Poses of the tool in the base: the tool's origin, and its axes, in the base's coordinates. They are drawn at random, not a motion.
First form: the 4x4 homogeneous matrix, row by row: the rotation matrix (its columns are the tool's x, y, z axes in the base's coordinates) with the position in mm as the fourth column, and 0 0 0 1 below. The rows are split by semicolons.
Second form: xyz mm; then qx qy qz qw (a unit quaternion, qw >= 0). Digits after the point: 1 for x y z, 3 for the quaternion.
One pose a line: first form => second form
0.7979 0.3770 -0.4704 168.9; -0.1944 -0.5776 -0.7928 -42.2; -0.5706 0.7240 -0.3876 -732.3; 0 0 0 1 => 168.9 -42.2 -732.3 0.831 0.055 -0.313 0.456
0.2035 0.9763 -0.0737 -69.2; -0.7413 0.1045 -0.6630 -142.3; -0.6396 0.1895 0.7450 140.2; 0 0 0 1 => -69.2 -142.3 140.2 0.297 0.197 -0.599 0.716
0.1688 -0.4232 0.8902 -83.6; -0.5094 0.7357 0.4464 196.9; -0.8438 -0.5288 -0.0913 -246.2; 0 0 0 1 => -83.6 196.9 -246.2 -0.362 0.644 -0.032 0.673
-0.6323 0.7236 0.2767 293.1; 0.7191 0.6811 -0.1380 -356.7; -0.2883 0.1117 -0.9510 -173.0; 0 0 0 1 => 293.1 -356.7 -173.0 0.399 0.903 -0.007 0.156
